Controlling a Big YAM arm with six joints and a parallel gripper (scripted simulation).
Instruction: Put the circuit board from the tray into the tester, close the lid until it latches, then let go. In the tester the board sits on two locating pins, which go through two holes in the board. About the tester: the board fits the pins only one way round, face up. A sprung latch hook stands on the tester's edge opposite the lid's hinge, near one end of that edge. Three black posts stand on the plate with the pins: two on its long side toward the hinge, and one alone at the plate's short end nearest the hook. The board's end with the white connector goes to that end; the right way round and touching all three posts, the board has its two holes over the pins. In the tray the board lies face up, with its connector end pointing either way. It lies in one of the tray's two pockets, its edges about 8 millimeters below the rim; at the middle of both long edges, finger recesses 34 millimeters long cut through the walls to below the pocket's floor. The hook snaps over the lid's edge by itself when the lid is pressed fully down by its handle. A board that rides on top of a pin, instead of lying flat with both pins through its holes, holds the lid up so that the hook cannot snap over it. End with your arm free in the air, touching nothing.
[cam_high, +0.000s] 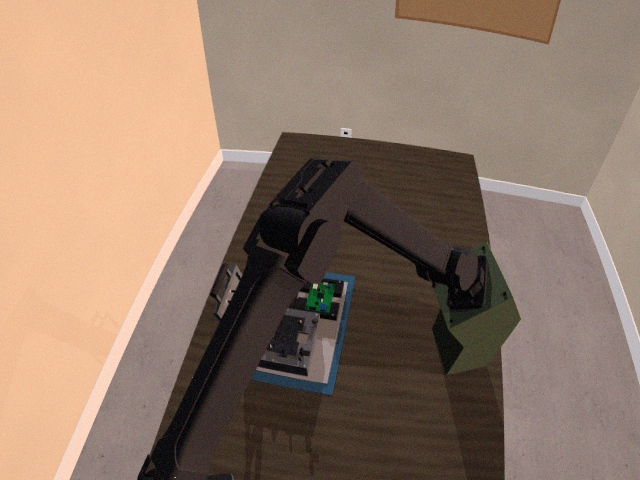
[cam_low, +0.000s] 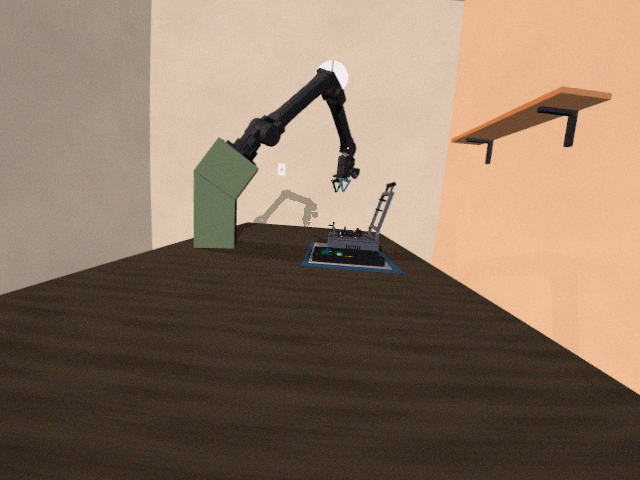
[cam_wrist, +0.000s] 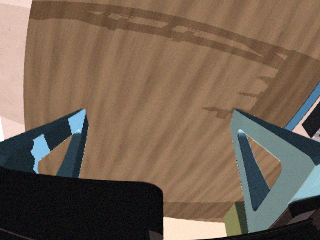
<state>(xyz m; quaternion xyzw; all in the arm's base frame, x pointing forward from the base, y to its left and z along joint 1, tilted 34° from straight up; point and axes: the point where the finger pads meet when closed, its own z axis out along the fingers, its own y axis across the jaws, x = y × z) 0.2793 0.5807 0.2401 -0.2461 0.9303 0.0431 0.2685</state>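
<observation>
Right now the green circuit board is 68 cm to the right of my hand, 23 cm below it and 10 cm ahead of it. From my hand the other things lie so: black latch hook (45 cm to the right, 16 cm below, 5 cm ahead); tester lid (47 cm to the right, 25 cm ahead, 7 cm below).
</observation>
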